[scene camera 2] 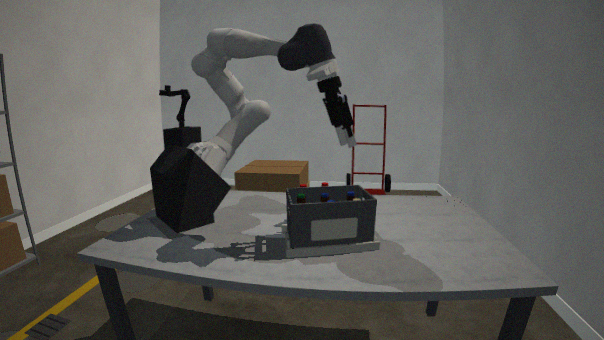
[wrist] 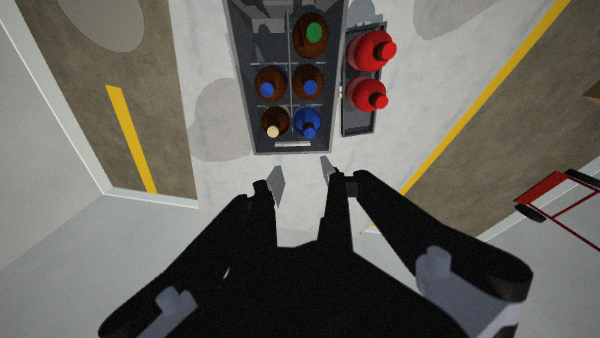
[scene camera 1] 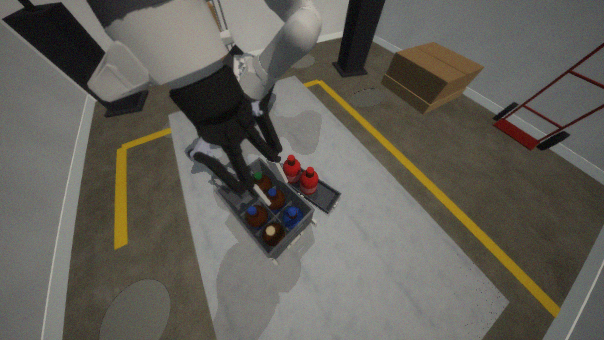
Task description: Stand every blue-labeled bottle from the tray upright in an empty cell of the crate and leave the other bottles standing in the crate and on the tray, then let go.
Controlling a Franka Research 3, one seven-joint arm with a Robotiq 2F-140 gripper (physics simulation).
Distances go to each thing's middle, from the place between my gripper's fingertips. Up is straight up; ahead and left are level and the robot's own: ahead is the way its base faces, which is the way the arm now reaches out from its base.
I see my gripper 25 cm above the blue bottle (wrist: pixel 307 122), 3 cm to the right of it and 1 cm short of it. Also, from my hand: cream-capped bottle (wrist: pixel 275 121): 25 cm below, 4 cm to the right, 4 cm ahead; then green-capped bottle (wrist: pixel 310 36): 25 cm below, 15 cm behind, 5 cm to the right.
